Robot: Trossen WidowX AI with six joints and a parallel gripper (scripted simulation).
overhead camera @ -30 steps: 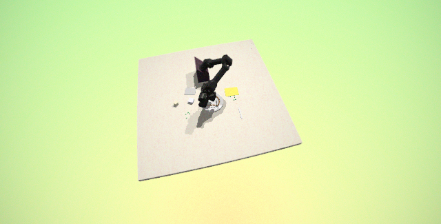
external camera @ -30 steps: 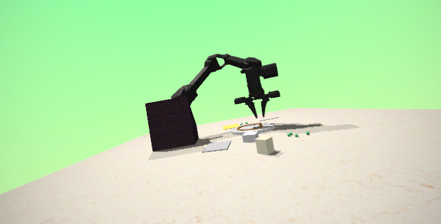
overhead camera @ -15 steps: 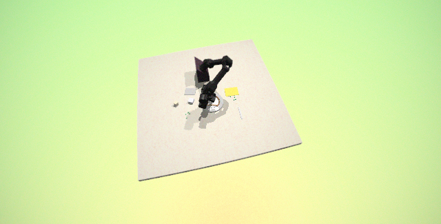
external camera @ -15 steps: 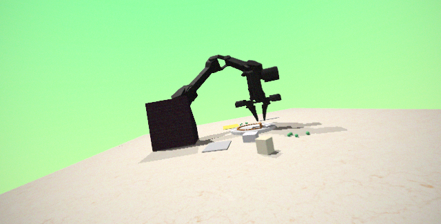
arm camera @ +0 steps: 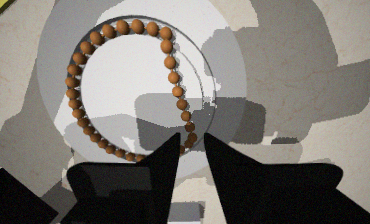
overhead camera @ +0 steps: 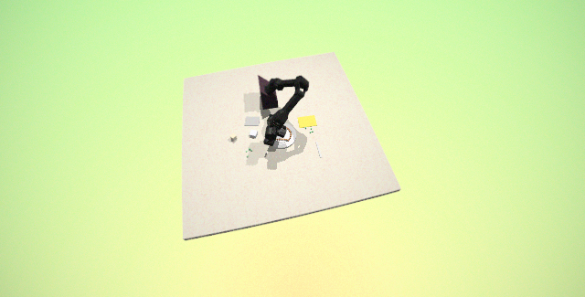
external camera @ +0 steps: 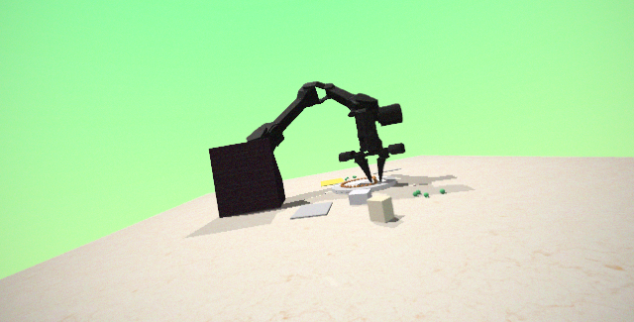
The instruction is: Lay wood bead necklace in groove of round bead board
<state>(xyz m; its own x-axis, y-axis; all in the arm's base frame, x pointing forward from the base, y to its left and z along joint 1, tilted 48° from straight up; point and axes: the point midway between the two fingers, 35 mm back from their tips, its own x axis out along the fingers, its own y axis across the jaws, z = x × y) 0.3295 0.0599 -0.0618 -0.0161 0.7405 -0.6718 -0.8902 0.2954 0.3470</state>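
My gripper tip is now 3 cm past the round white bead board, 5 cm to the right of it and 1 cm above it. From my gripper tip the other things lie so: cream cube 6 cm behind, 27 cm to the right; then yellow card 12 cm behind, 24 cm to the left, 1 cm below; then grey flat plate 19 cm behind, 13 cm to the right, 1 cm below.
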